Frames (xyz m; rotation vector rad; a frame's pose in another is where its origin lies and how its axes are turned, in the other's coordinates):
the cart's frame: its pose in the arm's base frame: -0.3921 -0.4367 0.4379 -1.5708 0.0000 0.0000
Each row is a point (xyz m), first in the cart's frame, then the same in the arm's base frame.
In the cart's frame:
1: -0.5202 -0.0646 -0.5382
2: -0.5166 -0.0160 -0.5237
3: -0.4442 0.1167 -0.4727
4: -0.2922 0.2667 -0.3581
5: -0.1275 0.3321 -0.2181
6: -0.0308 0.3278 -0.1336
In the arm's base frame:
1: -0.9123 -0.9749 0.5025
2: -0.9087 -0.9604 0.4539
3: -0.8363 -0.9094 0.3212
4: -0.6843 -0.7948 0.1712
5: -0.5196 -0.6548 0.1058
6: -0.4229 -0.5703 0.1101

